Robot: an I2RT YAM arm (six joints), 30 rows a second.
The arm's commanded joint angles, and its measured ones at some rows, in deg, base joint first. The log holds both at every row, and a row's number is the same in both.
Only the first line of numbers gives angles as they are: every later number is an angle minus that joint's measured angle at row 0.
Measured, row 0:
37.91, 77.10, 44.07, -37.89, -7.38, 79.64
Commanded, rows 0 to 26:
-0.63, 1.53, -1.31, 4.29, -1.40, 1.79
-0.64, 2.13, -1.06, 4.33, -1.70, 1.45
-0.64, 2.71, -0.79, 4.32, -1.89, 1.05
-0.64, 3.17, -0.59, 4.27, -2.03, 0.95
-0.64, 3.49, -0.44, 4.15, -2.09, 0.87
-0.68, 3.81, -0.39, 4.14, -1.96, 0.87
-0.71, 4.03, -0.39, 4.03, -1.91, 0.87
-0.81, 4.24, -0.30, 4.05, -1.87, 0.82
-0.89, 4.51, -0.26, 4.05, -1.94, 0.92
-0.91, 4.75, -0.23, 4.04, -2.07, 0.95
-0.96, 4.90, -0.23, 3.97, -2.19, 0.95
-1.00, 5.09, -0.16, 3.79, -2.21, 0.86
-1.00, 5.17, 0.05, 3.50, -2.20, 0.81
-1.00, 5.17, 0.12, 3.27, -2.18, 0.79
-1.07, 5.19, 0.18, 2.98, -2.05, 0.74
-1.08, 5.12, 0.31, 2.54, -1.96, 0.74
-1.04, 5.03, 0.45, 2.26, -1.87, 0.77
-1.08, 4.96, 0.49, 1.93, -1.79, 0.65
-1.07, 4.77, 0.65, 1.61, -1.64, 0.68
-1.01, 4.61, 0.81, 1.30, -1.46, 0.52
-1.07, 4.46, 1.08, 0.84, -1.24, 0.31
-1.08, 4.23, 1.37, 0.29, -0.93, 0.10
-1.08, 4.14, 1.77, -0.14, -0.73, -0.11
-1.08, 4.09, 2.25, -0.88, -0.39, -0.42
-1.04, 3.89, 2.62, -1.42, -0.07, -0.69
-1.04, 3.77, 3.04, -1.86, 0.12, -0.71
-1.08, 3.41, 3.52, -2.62, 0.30, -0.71
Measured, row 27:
-0.85, 4.77, 0.59, 0.72, -1.37, -0.62
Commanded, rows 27 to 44:
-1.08, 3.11, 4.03, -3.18, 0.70, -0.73
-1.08, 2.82, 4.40, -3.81, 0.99, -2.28
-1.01, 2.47, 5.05, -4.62, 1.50, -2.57
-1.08, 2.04, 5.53, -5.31, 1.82, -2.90
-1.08, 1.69, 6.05, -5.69, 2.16, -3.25
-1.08, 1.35, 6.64, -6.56, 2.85, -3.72
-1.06, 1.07, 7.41, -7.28, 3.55, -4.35
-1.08, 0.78, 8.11, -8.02, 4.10, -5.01
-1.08, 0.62, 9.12, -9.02, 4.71, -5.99
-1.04, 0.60, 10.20, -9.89, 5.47, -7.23
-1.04, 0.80, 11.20, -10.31, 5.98, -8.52
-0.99, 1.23, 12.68, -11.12, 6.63, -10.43
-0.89, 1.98, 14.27, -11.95, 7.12, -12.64
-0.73, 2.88, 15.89, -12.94, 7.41, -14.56
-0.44, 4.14, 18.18, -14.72, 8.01, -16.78
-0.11, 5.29, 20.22, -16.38, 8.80, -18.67
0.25, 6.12, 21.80, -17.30, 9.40, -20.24
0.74, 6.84, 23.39, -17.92, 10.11, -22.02
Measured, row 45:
-0.35, 4.85, 18.65, -12.70, 6.43, -14.63
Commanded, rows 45 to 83:
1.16, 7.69, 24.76, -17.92, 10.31, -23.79
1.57, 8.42, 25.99, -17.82, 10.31, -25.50
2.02, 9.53, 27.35, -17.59, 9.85, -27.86
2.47, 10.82, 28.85, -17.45, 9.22, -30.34
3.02, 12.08, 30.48, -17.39, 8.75, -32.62
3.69, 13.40, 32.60, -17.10, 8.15, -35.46
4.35, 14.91, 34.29, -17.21, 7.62, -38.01
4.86, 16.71, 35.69, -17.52, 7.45, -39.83
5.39, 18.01, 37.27, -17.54, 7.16, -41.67
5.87, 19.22, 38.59, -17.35, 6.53, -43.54
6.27, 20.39, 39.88, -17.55, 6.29, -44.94
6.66, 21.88, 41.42, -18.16, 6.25, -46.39
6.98, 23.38, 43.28, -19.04, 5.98, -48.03
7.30, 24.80, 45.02, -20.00, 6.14, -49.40
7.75, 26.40, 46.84, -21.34, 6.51, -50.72
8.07, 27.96, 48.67, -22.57, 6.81, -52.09
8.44, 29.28, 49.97, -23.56, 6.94, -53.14
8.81, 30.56, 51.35, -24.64, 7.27, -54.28
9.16, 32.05, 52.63, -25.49, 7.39, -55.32
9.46, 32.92, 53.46, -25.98, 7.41, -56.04
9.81, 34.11, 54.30, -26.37, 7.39, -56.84
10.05, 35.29, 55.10, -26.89, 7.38, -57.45
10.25, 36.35, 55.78, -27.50, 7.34, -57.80
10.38, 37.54, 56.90, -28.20, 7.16, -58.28
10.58, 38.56, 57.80, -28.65, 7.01, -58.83
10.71, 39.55, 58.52, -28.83, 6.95, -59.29
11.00, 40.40, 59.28, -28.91, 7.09, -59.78
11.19, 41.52, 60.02, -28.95, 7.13, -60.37
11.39, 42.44, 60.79, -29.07, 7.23, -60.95
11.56, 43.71, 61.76, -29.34, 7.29, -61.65
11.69, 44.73, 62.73, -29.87, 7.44, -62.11
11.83, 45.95, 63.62, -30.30, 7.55, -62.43
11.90, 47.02, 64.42, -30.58, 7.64, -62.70
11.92, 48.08, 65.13, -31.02, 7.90, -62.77
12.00, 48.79, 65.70, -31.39, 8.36, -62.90
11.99, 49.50, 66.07, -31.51, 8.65, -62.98
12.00, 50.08, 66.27, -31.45, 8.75, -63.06
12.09, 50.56, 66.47, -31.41, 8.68, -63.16
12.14, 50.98, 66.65, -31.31, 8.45, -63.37
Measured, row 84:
11.69, 49.94, 64.20, -28.74, 7.41, -62.12
